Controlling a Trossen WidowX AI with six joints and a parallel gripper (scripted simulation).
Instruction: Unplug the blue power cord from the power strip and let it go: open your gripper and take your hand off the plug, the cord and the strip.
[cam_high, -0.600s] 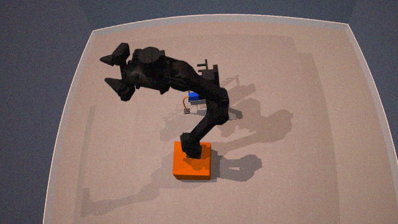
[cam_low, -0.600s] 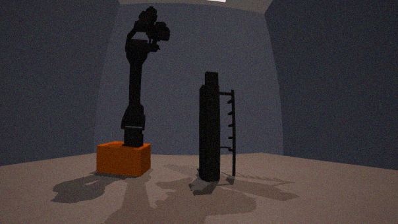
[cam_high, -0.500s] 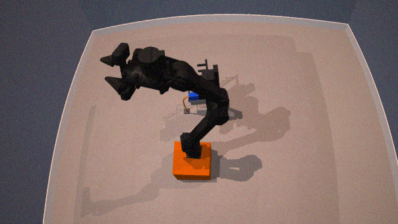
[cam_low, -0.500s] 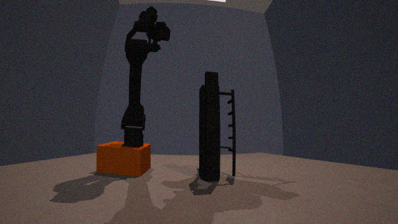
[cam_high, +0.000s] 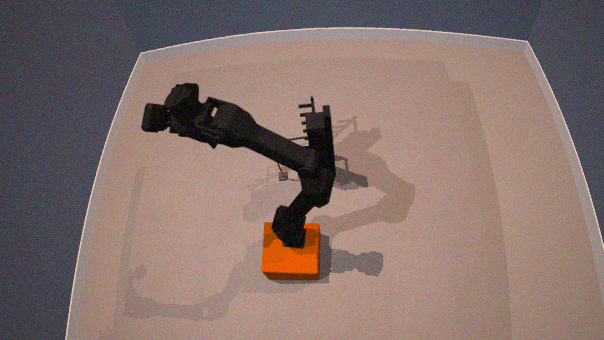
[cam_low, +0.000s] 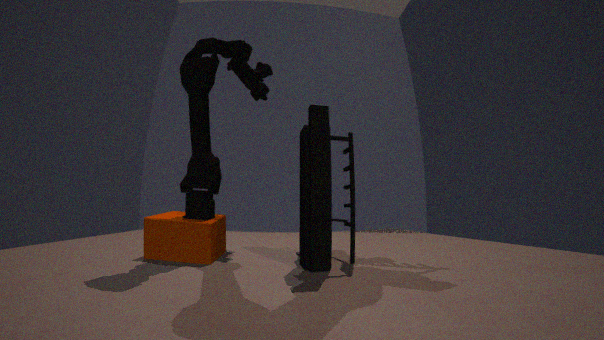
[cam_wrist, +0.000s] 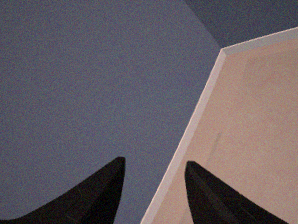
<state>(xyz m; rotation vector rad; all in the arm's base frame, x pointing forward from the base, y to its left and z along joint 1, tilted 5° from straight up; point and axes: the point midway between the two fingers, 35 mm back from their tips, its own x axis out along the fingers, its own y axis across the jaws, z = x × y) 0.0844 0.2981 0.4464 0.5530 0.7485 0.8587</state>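
Now: the black upright block 380 mm to the right of my gripper tip, 380 mm below it and 170 mm ahead of it.
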